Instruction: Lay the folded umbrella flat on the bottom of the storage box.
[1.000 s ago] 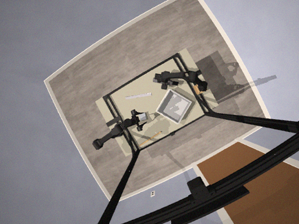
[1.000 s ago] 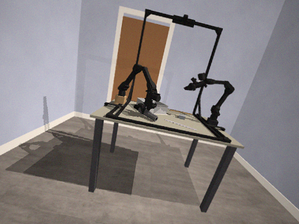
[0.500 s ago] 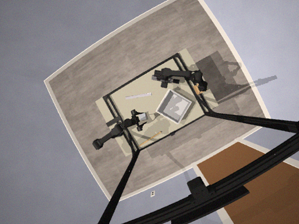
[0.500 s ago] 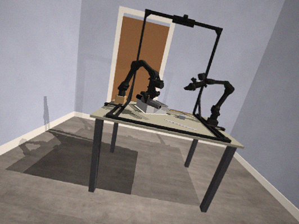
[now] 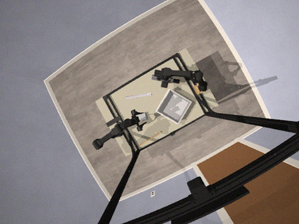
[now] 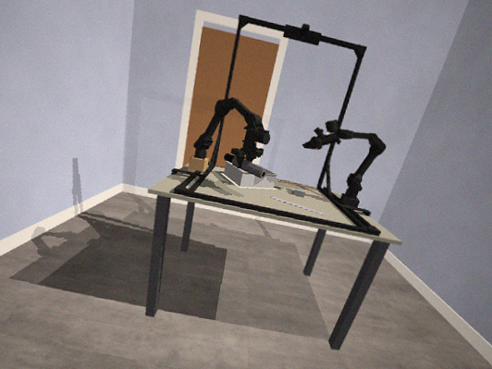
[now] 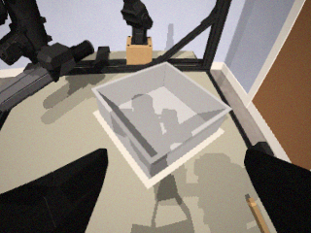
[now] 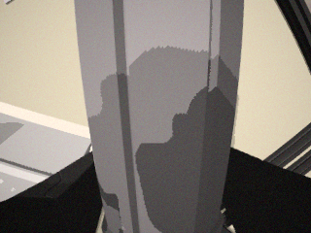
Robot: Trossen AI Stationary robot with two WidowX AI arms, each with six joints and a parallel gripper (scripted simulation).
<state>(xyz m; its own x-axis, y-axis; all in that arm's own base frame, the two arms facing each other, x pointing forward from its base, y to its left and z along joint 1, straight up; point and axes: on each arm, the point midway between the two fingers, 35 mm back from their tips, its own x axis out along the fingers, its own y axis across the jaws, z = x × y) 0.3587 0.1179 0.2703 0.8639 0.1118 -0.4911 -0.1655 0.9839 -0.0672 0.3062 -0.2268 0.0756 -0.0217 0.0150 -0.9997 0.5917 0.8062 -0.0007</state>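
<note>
Right now my right hand is 10 mm above the folded umbrella. From my right hand the other things lie so: storage box 280 mm behind, 120 mm below, 50 mm to the left; then white ruler 330 mm to the left, 170 mm below, 10 mm ahead; then grey cube 390 mm to the left, 220 mm behind, 150 mm below.
</note>
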